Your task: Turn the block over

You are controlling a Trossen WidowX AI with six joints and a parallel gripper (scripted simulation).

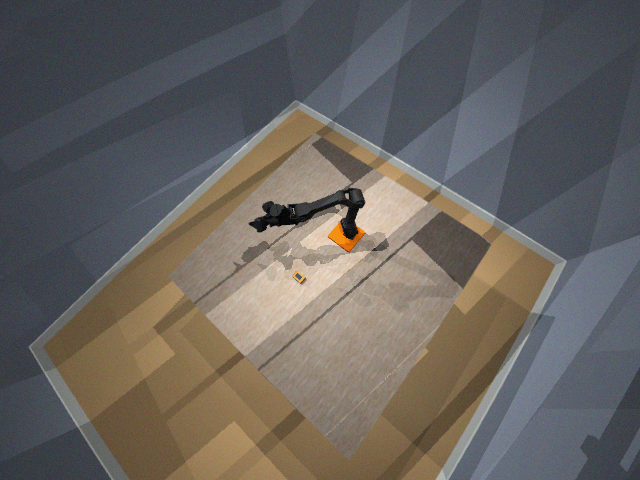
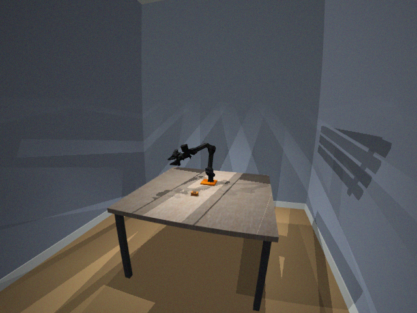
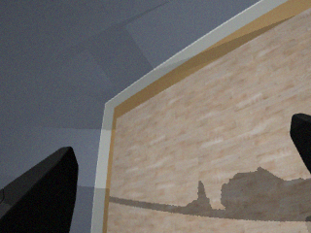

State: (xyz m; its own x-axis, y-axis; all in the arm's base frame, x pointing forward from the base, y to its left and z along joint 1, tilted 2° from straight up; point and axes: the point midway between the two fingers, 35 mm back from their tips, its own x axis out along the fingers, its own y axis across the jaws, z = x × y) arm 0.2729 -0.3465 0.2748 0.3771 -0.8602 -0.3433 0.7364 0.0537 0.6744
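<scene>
Now: gripper tip 270 mm to the right of the orange block, 260 mm above it and 90 mm short of it.
</scene>
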